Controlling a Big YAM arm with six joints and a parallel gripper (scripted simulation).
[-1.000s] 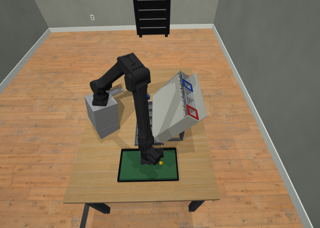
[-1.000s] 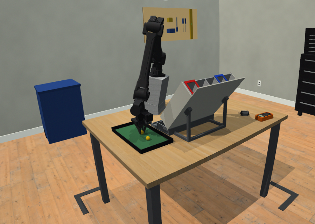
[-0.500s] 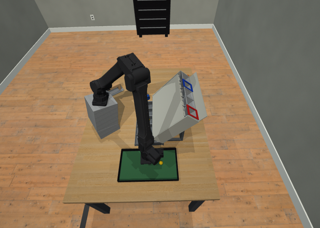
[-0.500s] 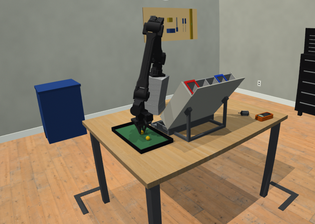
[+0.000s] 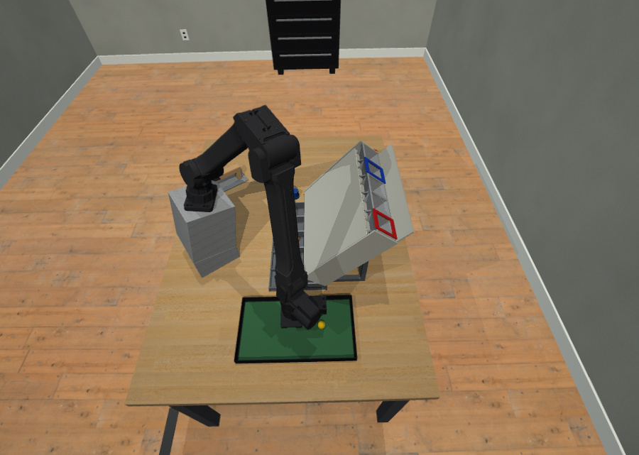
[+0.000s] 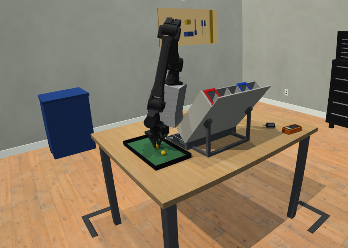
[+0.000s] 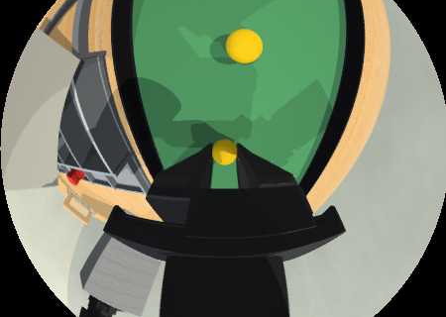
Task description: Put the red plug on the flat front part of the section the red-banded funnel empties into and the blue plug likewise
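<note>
The green marble tray is 1 cm ahead of my hand, 2 cm to the right of it and 1 cm below it. From my hand the other things lie so: grey cover (14 cm ahead, 31 cm to the left, 19 cm above); then small black object (22 cm ahead, 72 cm to the left).
</note>
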